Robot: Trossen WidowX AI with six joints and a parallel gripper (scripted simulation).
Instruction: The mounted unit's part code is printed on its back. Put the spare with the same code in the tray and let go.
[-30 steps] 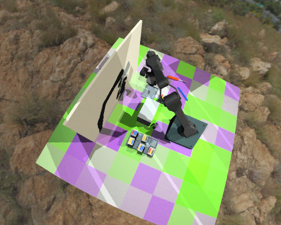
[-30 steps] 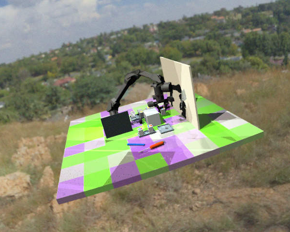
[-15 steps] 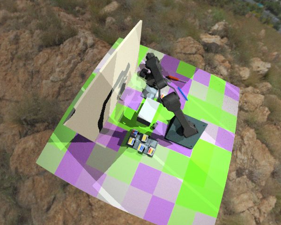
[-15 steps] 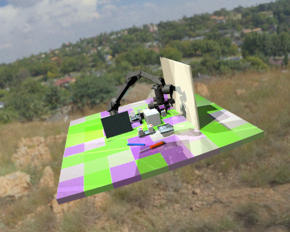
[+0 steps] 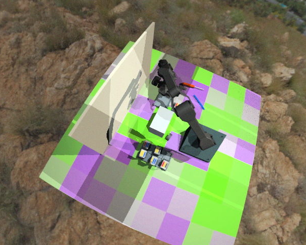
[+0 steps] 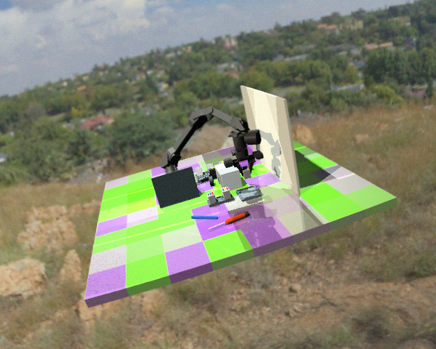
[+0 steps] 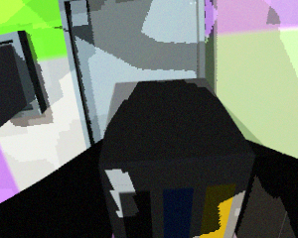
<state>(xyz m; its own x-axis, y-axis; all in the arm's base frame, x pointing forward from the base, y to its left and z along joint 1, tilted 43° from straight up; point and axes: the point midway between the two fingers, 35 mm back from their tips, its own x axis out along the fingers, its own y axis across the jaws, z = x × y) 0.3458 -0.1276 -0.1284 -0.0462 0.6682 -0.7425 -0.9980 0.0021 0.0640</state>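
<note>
Now: gripper tip 1 cm past the grey tray and 10 cm above it. Round my gripper tip: mounted unit: 6 cm behind, 19 cm to the left, 5 cm below; then dark spare block: 3 cm above; then beige panel: 19 cm ahead, 18 cm to the left, 13 cm above.
</note>
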